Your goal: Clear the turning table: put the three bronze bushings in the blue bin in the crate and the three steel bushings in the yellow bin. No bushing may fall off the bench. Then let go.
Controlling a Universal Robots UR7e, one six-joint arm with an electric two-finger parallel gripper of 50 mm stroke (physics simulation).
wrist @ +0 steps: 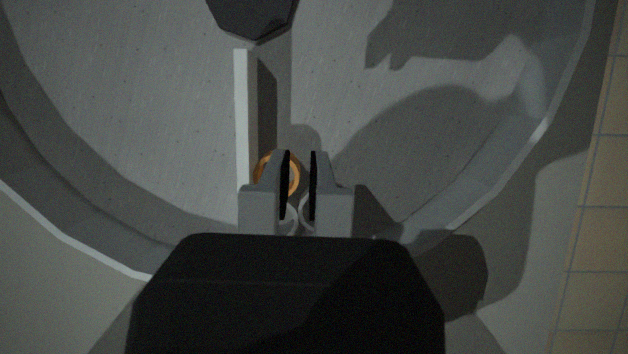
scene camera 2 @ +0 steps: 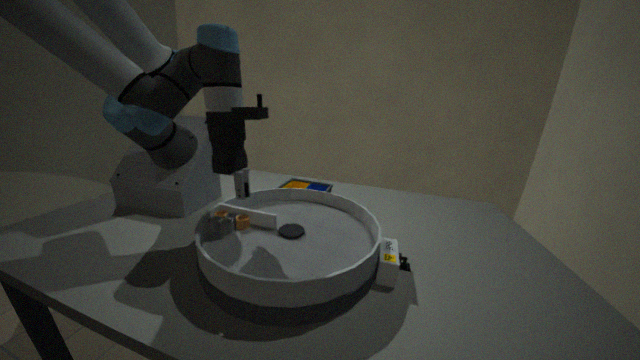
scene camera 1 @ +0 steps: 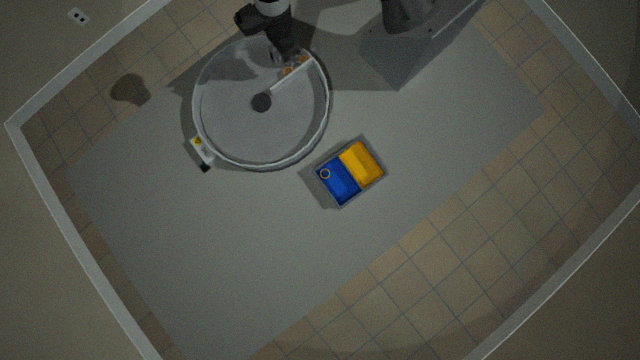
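Seen in the pictures: gripper, between the fingertips: (wrist: 299, 171) (scene camera 2: 243, 197) (scene camera 1: 276, 59); arm's base, origin of its link: (scene camera 2: 176, 149) (scene camera 1: 411, 18).
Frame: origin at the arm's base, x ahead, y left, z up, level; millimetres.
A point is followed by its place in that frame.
Observation:
My gripper (scene camera 2: 242, 196) {x 373, y -124, z -51 mm} (wrist: 299, 171) {x 373, y -124, z -51 mm} is partly open with nothing held, above the turning table (scene camera 1: 230, 130) {x 604, y -54, z -140 mm} (scene camera 2: 330, 250) {x 585, y -104, z -140 mm} (wrist: 150, 125) {x 375, y -8, z -140 mm}. A bronze bushing (scene camera 1: 287, 71) {x 351, y -119, z -136 mm} (scene camera 2: 242, 222) {x 363, y -119, z -120 mm} (wrist: 260, 167) {x 358, y -95, z -117 mm} stands beside the white divider, partly behind one finger in the wrist view. Another bronze bushing (scene camera 1: 303, 59) {x 287, y -124, z -133 mm} (scene camera 2: 220, 214) {x 280, y -106, z -124 mm} is nearer the rim. Below the fingers, pale steel bushing rims show: one steel bushing (wrist: 295, 218) {x 325, y -124, z -115 mm} and another (wrist: 301, 212) {x 330, y -127, z -115 mm}, both mostly hidden. The third steel bushing cannot be made out. One bronze bushing (scene camera 1: 325, 178) {x 435, y 233, z -163 mm} is in the blue bin (scene camera 1: 345, 186) {x 394, y 287, z -188 mm} (scene camera 2: 319, 187) {x 398, y 325, z -163 mm}; the yellow bin (scene camera 1: 362, 165) {x 311, y 261, z -187 mm} (scene camera 2: 297, 185) {x 298, y 320, z -170 mm} shows no bushing.
The white divider (scene camera 1: 290, 77) {x 359, y -83, z -109 mm} (scene camera 2: 257, 216) {x 384, y -88, z -113 mm} (wrist: 242, 115) {x 393, y -84, z -101 mm} runs from near the dark hub (scene camera 1: 261, 102) {x 475, y -74, z -133 mm} (scene camera 2: 291, 231) {x 478, y -84, z -132 mm} (wrist: 255, 17) {x 457, y -81, z -132 mm} towards the raised rim. A control box (scene camera 1: 201, 148) {x 710, y -55, z -135 mm} (scene camera 2: 388, 265) {x 710, y -102, z -141 mm} is on the table's outer side. The robot's pedestal (scene camera 1: 395, 55) {x 79, y 53, z -47 mm} (scene camera 2: 165, 192) {x 41, y -87, z -116 mm} stands nearby.

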